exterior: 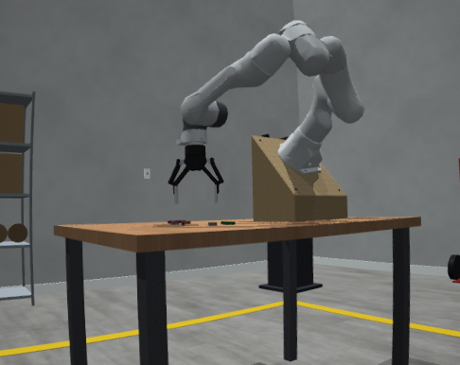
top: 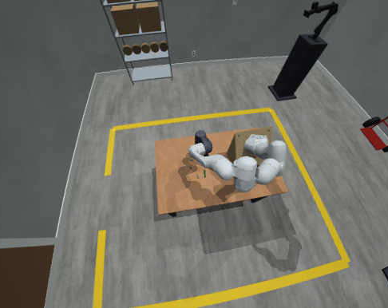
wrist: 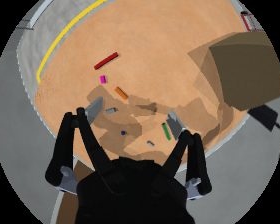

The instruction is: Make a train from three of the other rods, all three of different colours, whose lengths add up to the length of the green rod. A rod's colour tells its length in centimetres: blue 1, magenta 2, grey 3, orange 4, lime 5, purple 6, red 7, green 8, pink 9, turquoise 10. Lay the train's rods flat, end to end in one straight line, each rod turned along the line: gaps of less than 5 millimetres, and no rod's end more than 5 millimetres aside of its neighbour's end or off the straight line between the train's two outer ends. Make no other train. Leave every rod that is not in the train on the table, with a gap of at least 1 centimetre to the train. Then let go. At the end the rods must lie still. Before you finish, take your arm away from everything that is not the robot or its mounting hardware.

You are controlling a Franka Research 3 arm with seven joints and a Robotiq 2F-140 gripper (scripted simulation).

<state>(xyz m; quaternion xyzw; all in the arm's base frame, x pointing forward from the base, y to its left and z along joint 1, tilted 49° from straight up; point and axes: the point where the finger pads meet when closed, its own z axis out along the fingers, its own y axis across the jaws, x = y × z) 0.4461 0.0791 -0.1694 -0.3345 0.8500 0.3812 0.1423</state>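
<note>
Right now the small blue rod is 11 cm ahead of my hand, 7 cm to the left of it and 8 cm below it. The rest, counted from my hand: magenta rod: 4 cm ahead, 10 cm to the right, 8 cm below; red rod: 13 cm to the right, 8 cm below; orange rod: 2 cm ahead, 4 cm to the right, 8 cm below.
</note>
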